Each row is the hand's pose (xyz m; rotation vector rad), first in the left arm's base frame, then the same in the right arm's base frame.
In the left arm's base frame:
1: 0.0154 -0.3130 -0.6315 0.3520 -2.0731 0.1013
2: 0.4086 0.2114 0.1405 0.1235 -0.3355 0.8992
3: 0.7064 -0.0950 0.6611 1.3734 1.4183 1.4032
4: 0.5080 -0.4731 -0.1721 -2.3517 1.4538 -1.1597
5: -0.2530 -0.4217 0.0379 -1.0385 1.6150 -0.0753
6: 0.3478 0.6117 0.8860 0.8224 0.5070 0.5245
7: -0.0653 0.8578 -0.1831 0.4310 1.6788 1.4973
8: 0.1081 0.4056 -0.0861 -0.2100 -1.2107 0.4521
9: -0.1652 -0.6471 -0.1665 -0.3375 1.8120 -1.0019
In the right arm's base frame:
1: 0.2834 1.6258 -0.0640 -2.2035 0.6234 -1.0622
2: -0.2448 0.8150 0.2346 -0.2414 1.0269 -2.3271
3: -0.3445 0.6780 0.8864 1.5172 -0.9944 -1.8798
4: -0.0589 1.4921 0.5228 -0.9422 -1.3318 -0.5971
5: 0.6171 1.1219 0.3442 -1.5028 -1.2001 1.0077
6: -0.3130 -0.0076 0.4308 0.4217 -0.0655 -3.0872
7: -0.1207 0.5540 -0.5801 2.0855 -0.1108 -1.7549
8: -0.0742 0.7971 -0.1527 -1.3483 1.4587 -1.7317
9: 0.6219 1.4347 0.3935 -1.0049 -0.2839 0.8675

